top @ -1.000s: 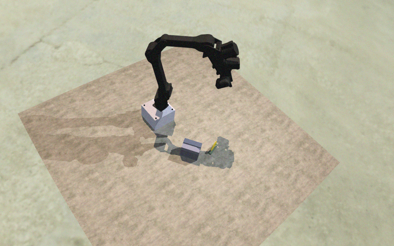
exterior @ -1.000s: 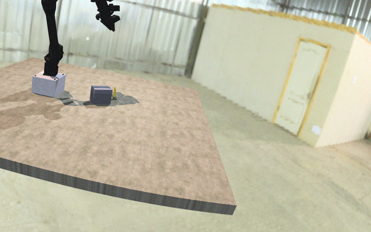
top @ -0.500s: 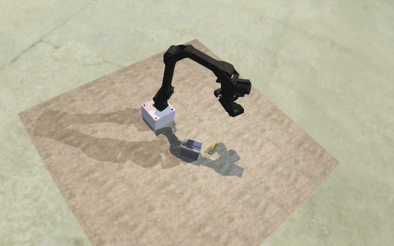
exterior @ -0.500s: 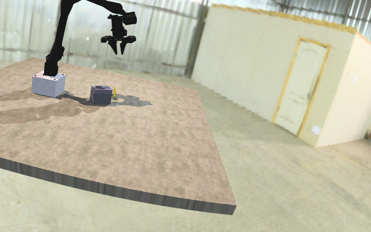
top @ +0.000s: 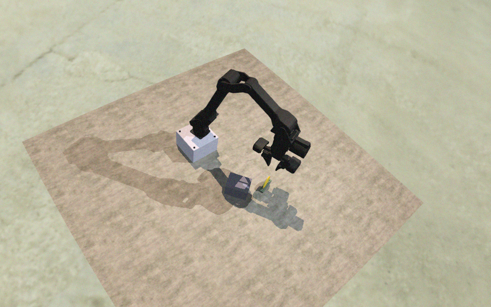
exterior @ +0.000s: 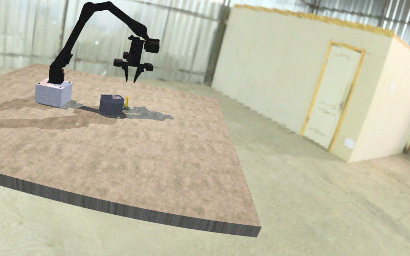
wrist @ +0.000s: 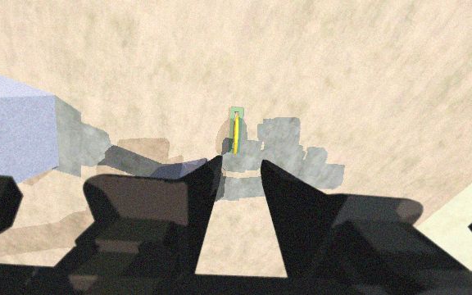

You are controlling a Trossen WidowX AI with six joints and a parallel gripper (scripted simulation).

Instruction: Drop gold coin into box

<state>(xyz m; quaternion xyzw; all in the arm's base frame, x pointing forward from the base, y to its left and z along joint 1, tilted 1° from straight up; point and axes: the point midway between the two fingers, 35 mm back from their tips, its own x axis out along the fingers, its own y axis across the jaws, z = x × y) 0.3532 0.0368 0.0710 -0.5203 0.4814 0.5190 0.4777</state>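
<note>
My gripper tip is now 10 mm to the left of the gold coin and 100 mm above it.
</note>
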